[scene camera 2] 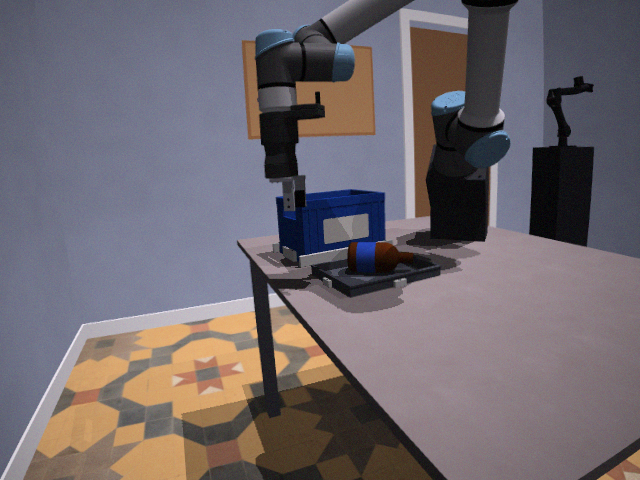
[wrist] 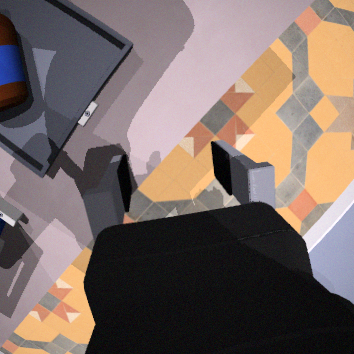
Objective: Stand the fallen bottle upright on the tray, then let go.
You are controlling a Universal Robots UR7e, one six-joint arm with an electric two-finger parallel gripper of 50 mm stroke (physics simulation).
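Frame: origin at the arm's base, x ahead, y right, z down, level; metres.
Seen in the pictures: gripper, fingertip midpoint: [scene camera 2: 295, 208] [wrist: 170, 164]; arm's base, link origin: [scene camera 2: 457, 160].
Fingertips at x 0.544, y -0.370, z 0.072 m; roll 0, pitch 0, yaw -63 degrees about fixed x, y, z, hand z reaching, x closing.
Observation:
Offsets run from my fingertips to a thing's middle. "pt": to the spot under its first point.
The brown bottle {dx -0.205, dy +0.104, dz +0.146 m} [scene camera 2: 385, 257] [wrist: 11, 92] with a blue label lies on its side in the dark grey tray {dx -0.188, dy +0.099, dz +0.176 m} [scene camera 2: 377, 287] [wrist: 75, 70]. In the scene view its neck points right and reaches toward the tray's right side; in the wrist view part of its body shows at the upper left edge and its neck is out of view. My gripper [scene camera 2: 294, 202] [wrist: 170, 164] is open and empty, with its fingers pointing down. It hangs well above the tray's level, off to the left of the bottle in the scene view, over the table's edge area.
A tall blue crate {dx -0.127, dy +0.373, dz +0.101 m} [scene camera 2: 313, 229] stands behind the tray, close to the gripper, with a white rail {pt dx -0.089, dy +0.248, dz +0.168 m} [scene camera 2: 325, 255] between crate and tray. Small light blocks [scene camera 2: 400, 282] [wrist: 88, 113] sit against the tray's outer sides. The table's edge runs below the gripper.

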